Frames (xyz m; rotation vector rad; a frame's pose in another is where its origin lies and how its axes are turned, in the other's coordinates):
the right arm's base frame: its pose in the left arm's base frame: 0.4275 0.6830 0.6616 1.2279 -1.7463 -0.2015
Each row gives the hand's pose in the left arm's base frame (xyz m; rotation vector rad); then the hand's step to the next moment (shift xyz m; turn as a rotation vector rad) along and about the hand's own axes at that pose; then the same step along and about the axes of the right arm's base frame.
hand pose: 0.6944 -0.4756 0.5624 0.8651 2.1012 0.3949
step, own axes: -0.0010 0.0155 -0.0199 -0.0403 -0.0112 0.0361
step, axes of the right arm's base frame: 0.0045 0.0232 -0.0088 0.0245 -0.0472 -0.0150
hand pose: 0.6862 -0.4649 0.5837 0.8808 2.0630 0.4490
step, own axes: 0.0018 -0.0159 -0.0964 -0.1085 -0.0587 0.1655
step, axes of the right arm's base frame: 0.0393 0.0778 0.0441 0.0456 -0.1981 -0.0360
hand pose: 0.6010 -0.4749 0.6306 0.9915 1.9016 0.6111
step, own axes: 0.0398 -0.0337 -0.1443 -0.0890 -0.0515 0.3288
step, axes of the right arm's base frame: 0.0136 0.1179 0.0973 -0.0296 -0.3261 -0.1070
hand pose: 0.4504 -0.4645 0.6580 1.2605 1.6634 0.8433
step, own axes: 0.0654 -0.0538 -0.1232 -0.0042 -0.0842 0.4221
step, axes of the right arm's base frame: -0.0407 0.1050 0.0984 -0.1434 -0.3820 -0.1370
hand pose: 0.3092 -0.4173 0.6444 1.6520 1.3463 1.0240
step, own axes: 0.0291 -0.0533 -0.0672 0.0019 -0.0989 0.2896
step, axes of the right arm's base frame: -0.0417 0.0588 0.0549 -0.1290 -0.2693 -0.0670
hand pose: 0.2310 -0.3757 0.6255 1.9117 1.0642 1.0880
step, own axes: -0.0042 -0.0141 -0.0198 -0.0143 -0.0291 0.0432
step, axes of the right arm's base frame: -0.0066 0.0147 0.0187 -0.0237 -0.0478 0.0085
